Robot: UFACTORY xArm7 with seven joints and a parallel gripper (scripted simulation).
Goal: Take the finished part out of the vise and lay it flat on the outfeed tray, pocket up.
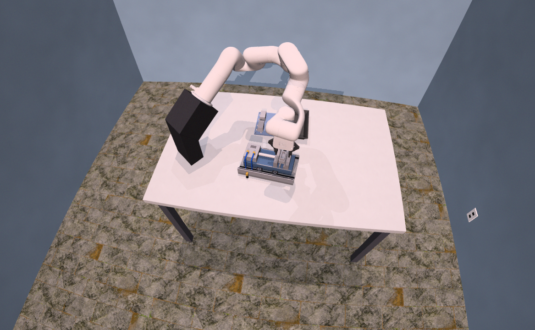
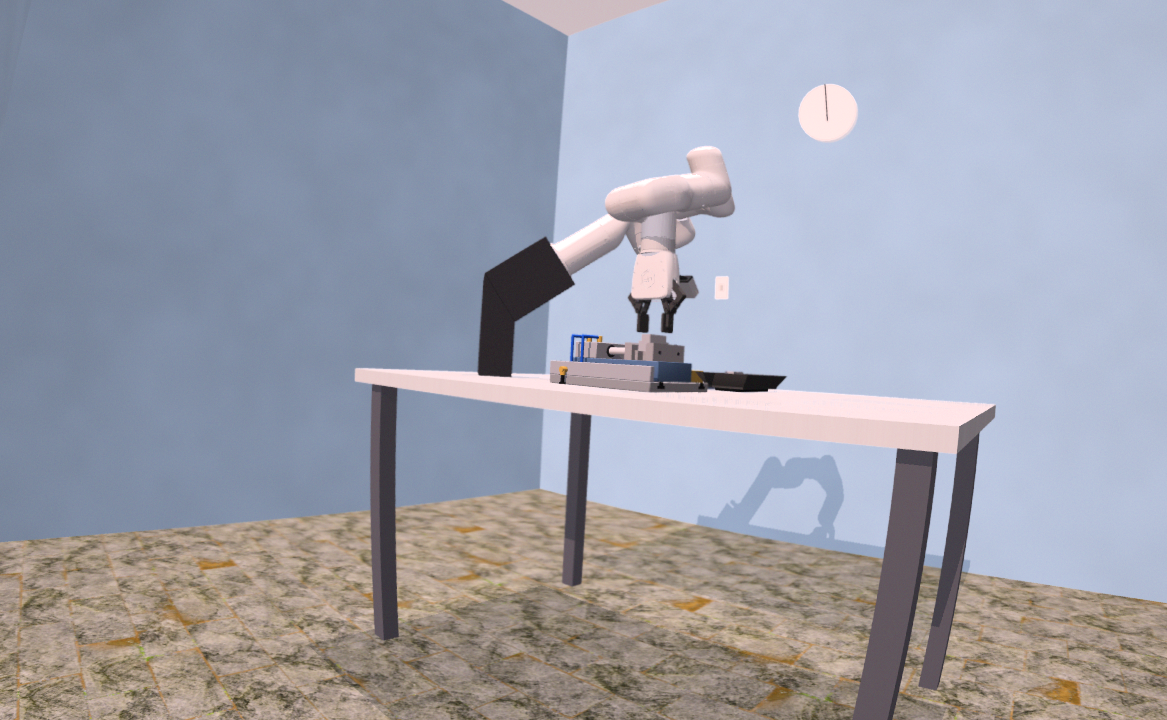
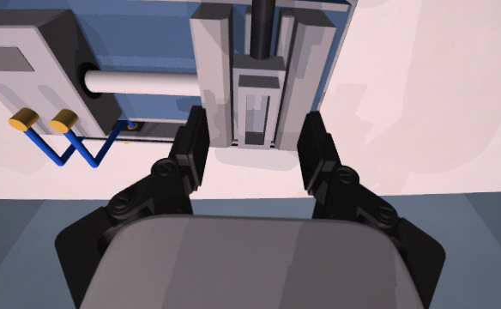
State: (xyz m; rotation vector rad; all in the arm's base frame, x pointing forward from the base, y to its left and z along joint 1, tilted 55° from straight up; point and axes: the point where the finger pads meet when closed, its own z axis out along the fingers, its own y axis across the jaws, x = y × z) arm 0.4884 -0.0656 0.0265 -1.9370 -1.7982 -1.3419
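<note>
The white piston rod is 80 mm behind my hand, 10 mm to the right of it and 60 mm below it. The rest, counted from my hand: grey cylinder block 160 mm behind, 20 mm to the right, 60 mm below; then yellow knob 150 mm behind, 130 mm to the right, 110 mm below; then orange block 130 mm behind, 240 mm to the left, 110 mm below.
</note>
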